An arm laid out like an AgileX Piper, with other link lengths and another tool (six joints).
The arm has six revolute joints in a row. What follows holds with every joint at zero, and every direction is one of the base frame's. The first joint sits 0.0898 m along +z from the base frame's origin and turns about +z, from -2.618 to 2.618 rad. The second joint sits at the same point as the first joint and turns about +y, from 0 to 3.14 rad. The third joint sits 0.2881 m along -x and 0.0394 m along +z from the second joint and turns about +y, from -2.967 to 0 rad. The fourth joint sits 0.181 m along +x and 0.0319 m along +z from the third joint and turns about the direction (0.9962, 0, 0.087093), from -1.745 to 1.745 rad. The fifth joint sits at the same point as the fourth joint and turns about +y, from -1.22 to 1.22 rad. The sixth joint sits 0.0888 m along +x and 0.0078 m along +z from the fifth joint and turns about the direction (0.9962, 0, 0.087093), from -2.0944 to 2.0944 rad. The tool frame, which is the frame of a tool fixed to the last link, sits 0.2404 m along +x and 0.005 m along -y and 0.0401 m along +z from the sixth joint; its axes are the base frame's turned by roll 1.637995, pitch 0.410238 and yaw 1.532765 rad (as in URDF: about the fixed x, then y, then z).
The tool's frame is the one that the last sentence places.
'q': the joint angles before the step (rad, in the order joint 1, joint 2, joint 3, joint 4, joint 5, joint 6). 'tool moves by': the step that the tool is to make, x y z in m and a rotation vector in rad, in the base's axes. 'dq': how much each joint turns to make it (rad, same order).
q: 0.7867 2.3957 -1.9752 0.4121 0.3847 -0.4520
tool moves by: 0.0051 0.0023 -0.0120 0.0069 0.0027 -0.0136
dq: 0.0008 0.0332 -0.0045 0.0183 -0.0335 -0.0076
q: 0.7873 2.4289 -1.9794 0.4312 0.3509 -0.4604
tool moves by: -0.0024 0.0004 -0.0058 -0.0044 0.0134 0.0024
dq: 0.0002 0.0085 -0.0047 0.0057 0.0098 -0.0006
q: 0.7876 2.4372 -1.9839 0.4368 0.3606 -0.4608
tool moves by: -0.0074 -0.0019 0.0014 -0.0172 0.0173 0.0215
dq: -0.0042 -0.0124 -0.0145 -0.0078 0.0566 -0.0010
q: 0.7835 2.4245 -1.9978 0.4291 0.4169 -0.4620
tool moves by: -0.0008 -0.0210 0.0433 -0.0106 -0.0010 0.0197
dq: -0.0434 -0.0985 -0.0256 -0.0244 0.1431 -0.0012
